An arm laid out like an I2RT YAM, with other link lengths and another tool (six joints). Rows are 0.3 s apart.
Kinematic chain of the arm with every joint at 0, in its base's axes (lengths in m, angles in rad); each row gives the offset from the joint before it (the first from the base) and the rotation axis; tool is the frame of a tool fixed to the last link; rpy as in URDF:
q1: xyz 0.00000 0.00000 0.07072 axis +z
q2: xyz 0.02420 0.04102 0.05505 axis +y
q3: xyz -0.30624 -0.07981 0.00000 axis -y
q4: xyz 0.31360 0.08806 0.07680 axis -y
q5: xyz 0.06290 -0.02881 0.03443 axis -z
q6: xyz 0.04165 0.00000 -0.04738 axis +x
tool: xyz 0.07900 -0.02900 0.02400 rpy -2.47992 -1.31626 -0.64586
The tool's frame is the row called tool.
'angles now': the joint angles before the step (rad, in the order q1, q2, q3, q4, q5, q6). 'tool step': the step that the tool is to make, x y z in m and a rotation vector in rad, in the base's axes. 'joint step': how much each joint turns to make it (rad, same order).
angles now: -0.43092, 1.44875, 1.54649, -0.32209, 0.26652, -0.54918
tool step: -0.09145, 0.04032, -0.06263, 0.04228, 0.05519, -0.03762
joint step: 0.01169, -0.34997, -0.40972, -0.01630, 0.04352, 0.02920
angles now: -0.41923, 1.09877, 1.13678, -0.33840, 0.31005, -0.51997
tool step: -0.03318, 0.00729, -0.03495, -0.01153, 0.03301, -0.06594
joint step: 0.00320, -0.12253, -0.16369, 0.01619, 0.07314, -0.00158
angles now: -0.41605, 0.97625, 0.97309, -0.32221, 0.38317, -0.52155
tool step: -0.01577, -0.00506, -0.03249, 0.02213, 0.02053, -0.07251
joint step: -0.01415, -0.04285, -0.10255, 0.01853, 0.05093, 0.03361
